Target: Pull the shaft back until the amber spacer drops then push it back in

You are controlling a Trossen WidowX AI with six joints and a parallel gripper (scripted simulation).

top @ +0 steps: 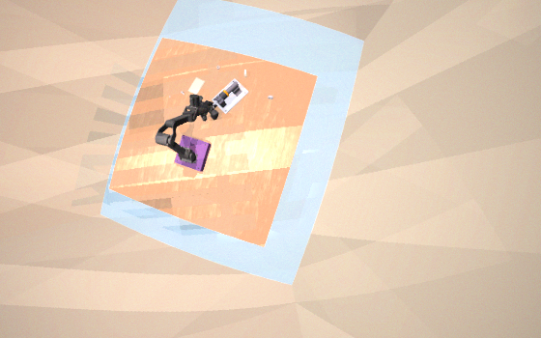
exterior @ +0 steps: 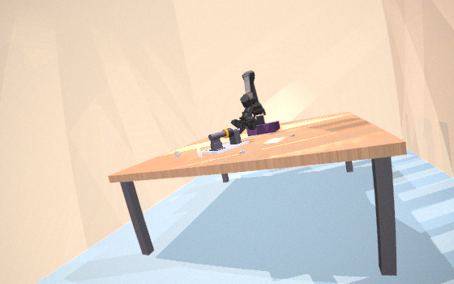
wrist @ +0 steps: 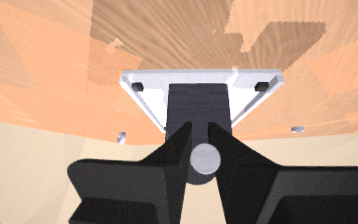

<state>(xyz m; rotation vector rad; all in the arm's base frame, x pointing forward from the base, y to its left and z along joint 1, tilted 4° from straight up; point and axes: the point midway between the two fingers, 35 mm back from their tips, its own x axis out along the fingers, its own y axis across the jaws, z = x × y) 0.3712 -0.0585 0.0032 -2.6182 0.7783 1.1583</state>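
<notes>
Right now the shaft is 4 cm ahead of my gripper tip, 3 cm to the right of it and 2 cm above it. Round my gripper tip: white peg 28 cm ahead, 13 cm to the right, 3 cm below; amber spacer 8 cm ahead, 5 cm to the right, 2 cm above; flat white sheet 21 cm to the left, 13 cm ahead, 5 cm below.
</notes>
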